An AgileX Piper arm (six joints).
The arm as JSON. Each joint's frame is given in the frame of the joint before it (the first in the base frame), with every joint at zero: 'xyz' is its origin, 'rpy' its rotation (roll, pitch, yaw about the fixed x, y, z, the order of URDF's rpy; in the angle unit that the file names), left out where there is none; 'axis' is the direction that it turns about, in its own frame. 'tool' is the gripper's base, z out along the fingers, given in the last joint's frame.
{
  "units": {
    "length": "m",
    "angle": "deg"
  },
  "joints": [
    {
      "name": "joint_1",
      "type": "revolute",
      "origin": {
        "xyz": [
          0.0,
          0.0,
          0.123
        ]
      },
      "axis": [
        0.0,
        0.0,
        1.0
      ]
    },
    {
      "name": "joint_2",
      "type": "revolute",
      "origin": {
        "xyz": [
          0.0,
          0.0,
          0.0
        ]
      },
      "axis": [
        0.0,
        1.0,
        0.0
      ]
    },
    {
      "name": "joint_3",
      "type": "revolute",
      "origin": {
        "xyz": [
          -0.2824,
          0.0,
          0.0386
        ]
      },
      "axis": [
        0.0,
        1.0,
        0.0
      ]
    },
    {
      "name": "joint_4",
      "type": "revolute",
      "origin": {
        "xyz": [
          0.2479,
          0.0,
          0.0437
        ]
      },
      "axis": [
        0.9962,
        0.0,
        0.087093
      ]
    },
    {
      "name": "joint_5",
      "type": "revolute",
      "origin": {
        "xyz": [
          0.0,
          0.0,
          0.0
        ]
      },
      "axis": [
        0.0,
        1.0,
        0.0
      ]
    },
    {
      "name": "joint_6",
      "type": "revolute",
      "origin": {
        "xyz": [
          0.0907,
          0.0,
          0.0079
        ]
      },
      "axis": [
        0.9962,
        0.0,
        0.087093
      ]
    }
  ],
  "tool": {
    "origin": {
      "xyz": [
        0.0,
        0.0,
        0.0
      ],
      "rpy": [
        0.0,
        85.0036,
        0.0
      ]
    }
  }
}
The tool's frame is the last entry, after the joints.
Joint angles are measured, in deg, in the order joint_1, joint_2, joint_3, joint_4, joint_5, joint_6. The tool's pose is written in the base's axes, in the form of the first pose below.
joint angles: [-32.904 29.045 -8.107 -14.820 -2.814 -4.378]
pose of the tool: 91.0, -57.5, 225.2, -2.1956, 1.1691, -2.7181
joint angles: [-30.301 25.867 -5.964 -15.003 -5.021 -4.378]
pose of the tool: 87.7, -48.8, 221.7, -2.0674, 1.1957, -2.5437
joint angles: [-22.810 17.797 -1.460 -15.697 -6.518 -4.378]
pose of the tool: 78.3, -29.9, 210.2, -1.8263, 1.2142, -2.1781
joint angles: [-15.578 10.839 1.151 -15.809 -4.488 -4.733]
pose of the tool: 70.2, -17.6, 201.0, -1.7038, 1.2112, -1.9459
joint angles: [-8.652 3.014 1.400 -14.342 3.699 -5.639]
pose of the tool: 60.5, -10.7, 196.1, -1.7229, 1.2180, -1.8807
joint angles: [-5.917 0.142 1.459 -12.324 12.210 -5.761]
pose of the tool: 55.9, -9.9, 185.5, -2.0185, 1.2210, -2.1436
